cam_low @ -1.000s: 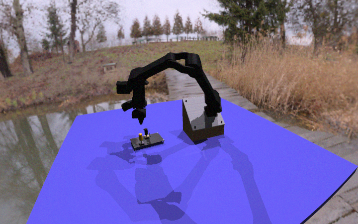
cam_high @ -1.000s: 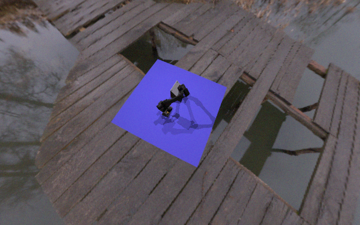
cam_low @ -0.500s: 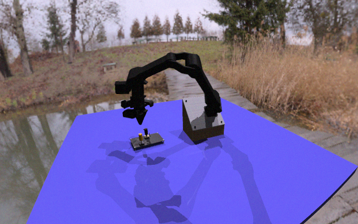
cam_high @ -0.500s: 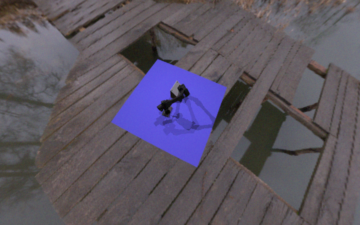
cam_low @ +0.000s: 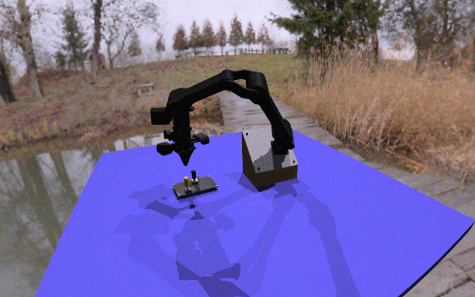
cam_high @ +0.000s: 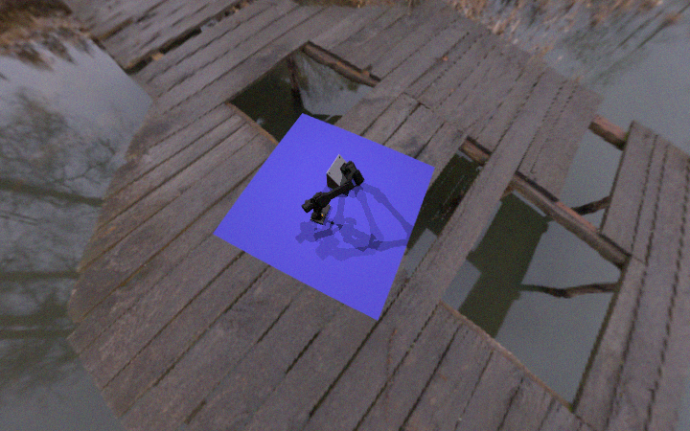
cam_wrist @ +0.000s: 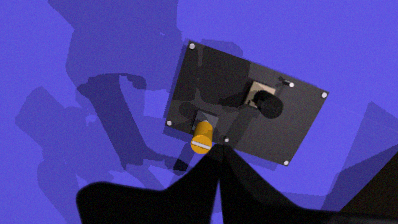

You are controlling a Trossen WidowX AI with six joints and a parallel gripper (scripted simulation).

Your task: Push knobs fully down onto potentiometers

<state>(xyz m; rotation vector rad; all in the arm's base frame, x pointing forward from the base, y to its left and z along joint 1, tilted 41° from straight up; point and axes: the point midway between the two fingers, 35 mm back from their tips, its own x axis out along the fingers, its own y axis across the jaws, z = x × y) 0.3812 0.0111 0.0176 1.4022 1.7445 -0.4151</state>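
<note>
Now: gripper tip 5 cm above the orange knob and 2 cm to the right of it. The rest, counted from my gripper tip: black knob 6 cm below, 3 cm to the right, 3 cm behind.
</note>
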